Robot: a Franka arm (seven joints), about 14 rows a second.
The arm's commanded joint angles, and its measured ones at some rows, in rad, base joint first. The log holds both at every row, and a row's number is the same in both.
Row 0, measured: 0.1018 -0.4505 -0.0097 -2.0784 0.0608 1.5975 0.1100
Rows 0 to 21, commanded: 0.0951 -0.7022 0.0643 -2.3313 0.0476 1.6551 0.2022; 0.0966 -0.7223 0.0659 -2.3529 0.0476 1.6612 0.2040; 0.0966 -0.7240 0.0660 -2.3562 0.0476 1.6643 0.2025; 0.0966 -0.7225 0.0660 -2.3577 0.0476 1.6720 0.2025; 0.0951 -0.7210 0.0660 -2.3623 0.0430 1.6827 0.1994; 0.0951 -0.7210 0.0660 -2.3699 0.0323 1.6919 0.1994; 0.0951 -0.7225 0.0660 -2.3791 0.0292 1.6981 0.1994; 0.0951 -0.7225 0.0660 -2.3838 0.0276 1.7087 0.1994; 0.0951 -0.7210 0.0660 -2.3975 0.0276 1.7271 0.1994; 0.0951 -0.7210 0.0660 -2.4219 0.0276 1.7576 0.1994; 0.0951 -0.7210 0.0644 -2.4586 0.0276 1.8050 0.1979; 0.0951 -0.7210 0.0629 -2.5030 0.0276 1.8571 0.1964; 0.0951 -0.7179 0.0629 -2.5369 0.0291 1.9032 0.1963; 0.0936 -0.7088 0.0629 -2.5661 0.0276 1.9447 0.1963; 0.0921 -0.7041 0.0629 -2.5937 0.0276 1.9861 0.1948; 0.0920 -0.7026 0.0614 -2.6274 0.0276 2.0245 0.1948; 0.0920 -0.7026 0.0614 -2.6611 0.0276 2.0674 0.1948; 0.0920 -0.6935 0.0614 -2.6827 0.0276 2.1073 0.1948; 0.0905 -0.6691 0.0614 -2.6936 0.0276 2.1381 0.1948; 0.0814 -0.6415 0.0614 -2.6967 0.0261 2.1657 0.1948; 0.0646 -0.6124 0.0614 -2.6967 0.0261 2.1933 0.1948; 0.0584 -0.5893 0.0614 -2.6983 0.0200 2.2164 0.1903
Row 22, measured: 0.0881 -0.6621 0.0644 -2.6954 0.0440 2.1394 0.1940
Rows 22 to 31, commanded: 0.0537 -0.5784 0.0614 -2.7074 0.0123 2.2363 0.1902; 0.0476 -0.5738 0.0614 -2.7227 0.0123 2.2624 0.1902; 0.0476 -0.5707 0.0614 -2.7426 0.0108 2.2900 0.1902; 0.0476 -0.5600 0.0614 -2.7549 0.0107 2.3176 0.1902; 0.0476 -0.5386 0.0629 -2.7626 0.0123 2.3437 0.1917; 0.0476 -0.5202 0.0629 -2.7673 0.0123 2.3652 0.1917; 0.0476 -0.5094 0.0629 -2.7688 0.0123 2.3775 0.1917; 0.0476 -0.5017 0.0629 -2.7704 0.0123 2.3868 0.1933; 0.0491 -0.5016 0.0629 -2.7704 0.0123 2.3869 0.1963; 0.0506 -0.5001 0.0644 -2.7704 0.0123 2.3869 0.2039
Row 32, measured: 0.0512 -0.5117 0.0639 -2.7640 0.0257 2.3571 0.1925
